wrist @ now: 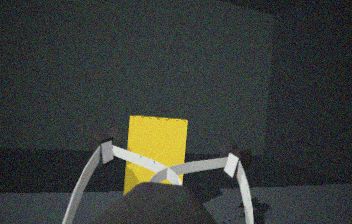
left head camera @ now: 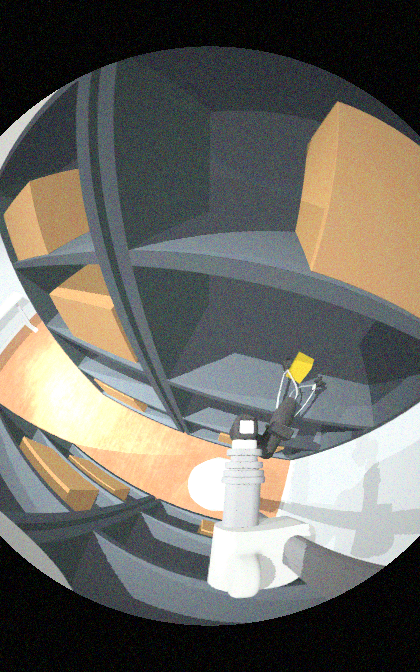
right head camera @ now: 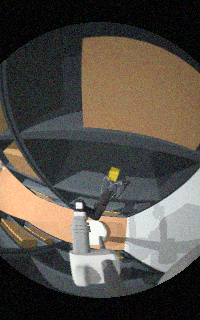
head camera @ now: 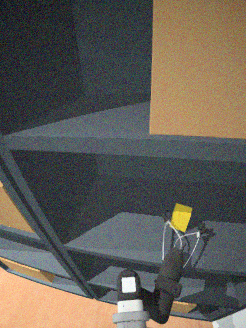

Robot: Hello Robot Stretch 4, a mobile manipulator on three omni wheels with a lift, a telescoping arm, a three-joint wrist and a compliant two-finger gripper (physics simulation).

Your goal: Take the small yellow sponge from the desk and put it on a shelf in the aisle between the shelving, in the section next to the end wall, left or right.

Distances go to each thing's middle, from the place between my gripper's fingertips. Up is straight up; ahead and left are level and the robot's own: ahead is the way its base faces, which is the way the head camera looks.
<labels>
Right now my hand is 1 cm short of the small yellow sponge [wrist: 162, 139], 1 cm to the right of it and 2 cm above it.
</labels>
